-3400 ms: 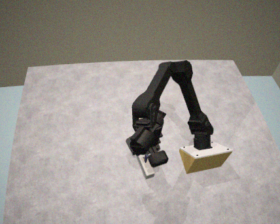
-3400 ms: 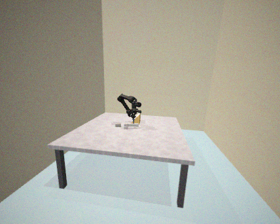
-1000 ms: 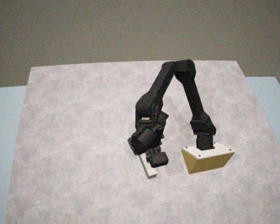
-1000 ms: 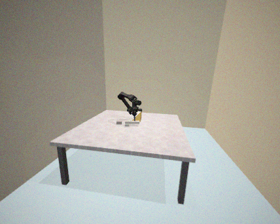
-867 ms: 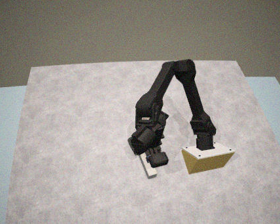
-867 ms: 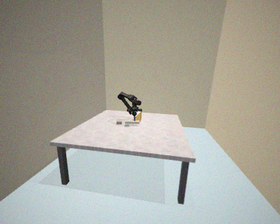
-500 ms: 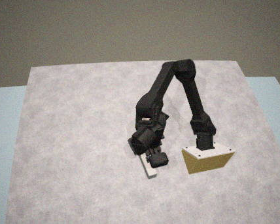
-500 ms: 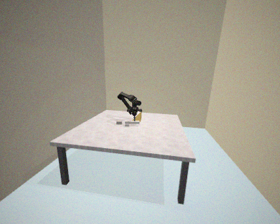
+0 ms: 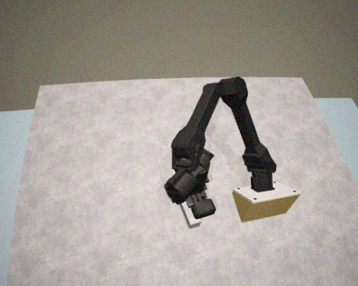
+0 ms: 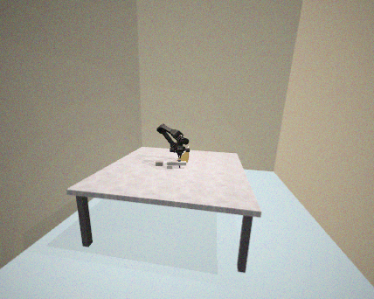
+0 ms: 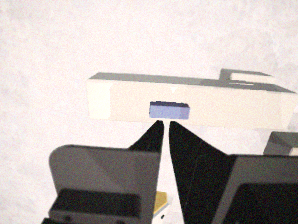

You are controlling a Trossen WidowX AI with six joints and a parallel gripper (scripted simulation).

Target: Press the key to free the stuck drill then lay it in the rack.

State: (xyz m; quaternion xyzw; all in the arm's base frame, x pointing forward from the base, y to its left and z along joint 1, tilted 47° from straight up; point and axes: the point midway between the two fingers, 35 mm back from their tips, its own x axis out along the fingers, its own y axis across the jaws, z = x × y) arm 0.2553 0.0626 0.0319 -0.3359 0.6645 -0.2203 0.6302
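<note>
Right now the blue key is 4 cm below my gripper tip. Also, from my gripper tip: drill: 7 cm to the right, 5 cm below, 2 cm ahead; rack: 21 cm to the right, 8 cm below, 3 cm behind; holder block: 5 cm below, 3 cm to the right, 1 cm ahead.
</note>
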